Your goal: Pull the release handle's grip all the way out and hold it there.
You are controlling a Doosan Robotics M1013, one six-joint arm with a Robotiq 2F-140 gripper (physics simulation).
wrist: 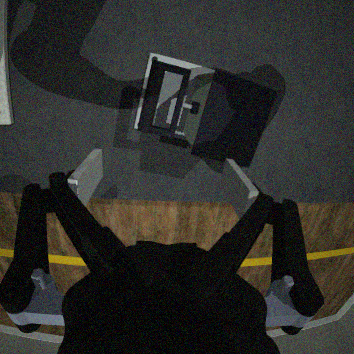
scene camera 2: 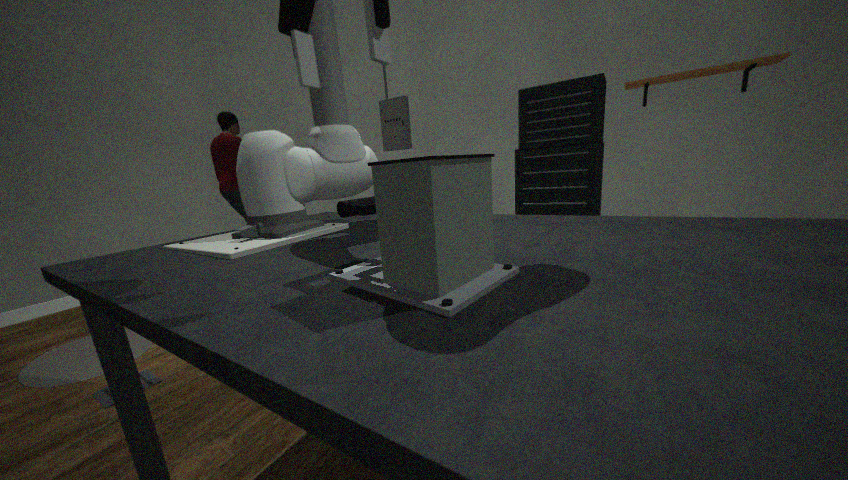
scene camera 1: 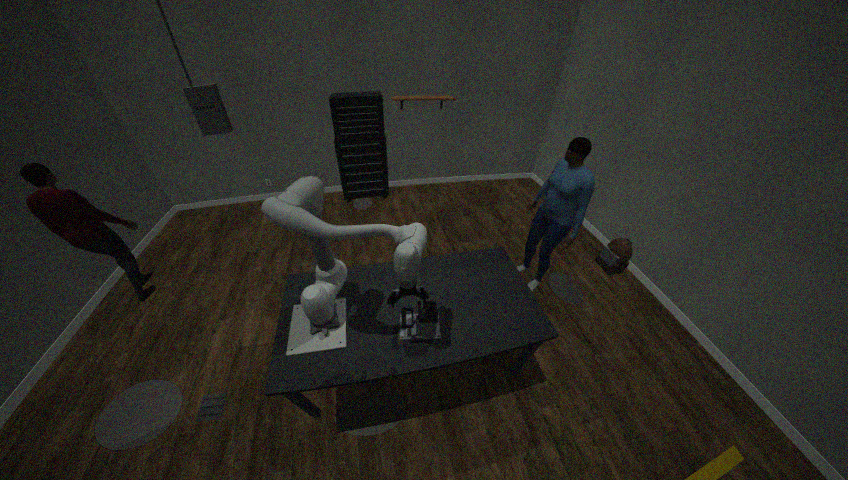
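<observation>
The release unit is a grey box (scene camera 2: pixel 440 226) (wrist: pixel 235 117) with a dark top, on a pale plate (scene camera 1: pixel 410 337) (scene camera 2: pixel 470 293) (wrist: pixel 145 100). In the wrist view, a black rectangular frame (wrist: pixel 183 95), which looks like the handle's grip, lies left of the box, with a short pale stem (wrist: pixel 187 106) and black block beside it. The frame also shows in scene camera 1 (scene camera 1: pixel 402 318). In scene camera 2 the box hides most of it; a black bar end (scene camera 2: pixel 357 206) pokes out behind. My gripper (scene camera 1: pixel 408 299) (scene camera 2: pixel 343 59) (wrist: pixel 163 166) is open and empty, above the unit.
The dark table (scene camera 1: pixel 487 297) (scene camera 2: pixel 624 356) (wrist: pixel 310 40) carries the arm's white mounting plate (scene camera 1: pixel 297 339) (scene camera 2: pixel 220 248) (wrist: pixel 4 75). A person in blue (scene camera 1: pixel 565 190) stands beyond the right side; one in red (scene camera 1: pixel 62 211) (scene camera 2: pixel 224 157) stands left. A dark cabinet (scene camera 1: pixel 360 142) (scene camera 2: pixel 559 145) is behind.
</observation>
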